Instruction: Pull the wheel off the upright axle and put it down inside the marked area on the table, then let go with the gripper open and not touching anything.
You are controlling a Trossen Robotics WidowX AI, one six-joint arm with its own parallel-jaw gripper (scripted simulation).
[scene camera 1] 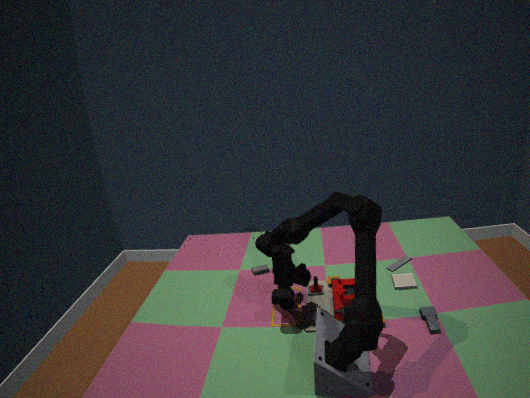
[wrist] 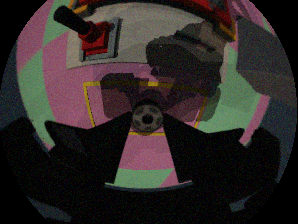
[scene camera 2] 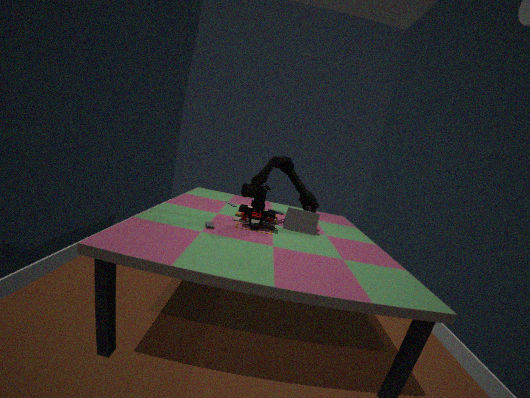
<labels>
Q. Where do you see an upright axle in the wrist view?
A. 94,38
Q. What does my gripper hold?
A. A dark wheel.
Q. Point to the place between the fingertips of my gripper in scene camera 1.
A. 286,303
</labels>
